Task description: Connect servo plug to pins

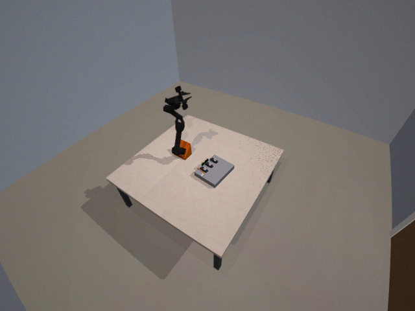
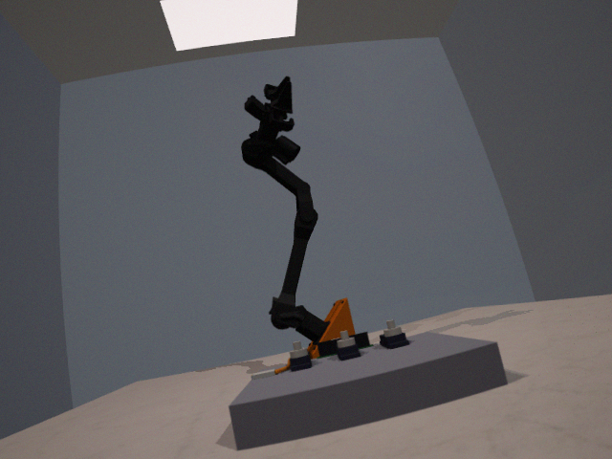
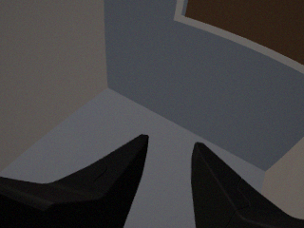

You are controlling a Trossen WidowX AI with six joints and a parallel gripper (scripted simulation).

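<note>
Right now the grey printed holder is 29 cm ahead of my gripper tip, 7 cm to the right of it and 68 cm below it.
</note>
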